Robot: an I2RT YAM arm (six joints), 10 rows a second.
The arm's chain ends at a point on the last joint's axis. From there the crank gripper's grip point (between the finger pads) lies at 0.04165 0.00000 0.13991 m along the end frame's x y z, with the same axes.
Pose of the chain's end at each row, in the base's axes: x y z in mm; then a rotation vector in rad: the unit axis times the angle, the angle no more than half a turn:
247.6, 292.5, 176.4, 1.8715, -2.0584, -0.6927
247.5, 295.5, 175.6, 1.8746, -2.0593, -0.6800
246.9, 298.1, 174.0, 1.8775, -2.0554, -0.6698
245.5, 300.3, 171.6, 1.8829, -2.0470, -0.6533
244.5, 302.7, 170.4, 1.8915, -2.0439, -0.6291
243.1, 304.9, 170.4, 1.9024, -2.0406, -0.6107
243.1, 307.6, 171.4, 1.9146, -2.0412, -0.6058
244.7, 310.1, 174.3, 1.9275, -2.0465, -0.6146
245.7, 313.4, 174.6, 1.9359, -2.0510, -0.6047
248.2, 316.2, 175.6, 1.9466, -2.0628, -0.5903
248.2, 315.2, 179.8, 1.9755, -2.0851, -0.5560
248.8, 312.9, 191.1, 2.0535, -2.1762, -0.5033
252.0, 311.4, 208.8, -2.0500, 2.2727, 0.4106
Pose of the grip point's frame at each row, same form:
171.8, 274.3, 53.0, 1.8715, -2.0584, -0.6927
172.5, 276.4, 51.8, 1.8746, -2.0593, -0.6800
172.3, 277.8, 50.2, 1.8775, -2.0554, -0.6698
171.5, 278.1, 47.7, 1.8829, -2.0470, -0.6533
172.0, 278.4, 46.0, 1.8915, -2.0439, -0.6291
172.1, 279.2, 45.5, 1.9024, -2.0406, -0.6107
173.4, 281.9, 45.7, 1.9146, -2.0412, -0.6058
175.9, 286.1, 47.8, 1.9275, -2.0465, -0.6146
178.3, 289.2, 47.4, 1.9359, -2.0510, -0.6047
183.0, 292.1, 47.2, 1.9466, -2.0628, -0.5903
188.2, 291.1, 48.9, 1.9755, -2.0851, -0.5560
203.4, 294.9, 53.6, 2.0535, -2.1762, -0.5033
227.9, 303.4, 65.0, -2.0500, 2.2727, 0.4106

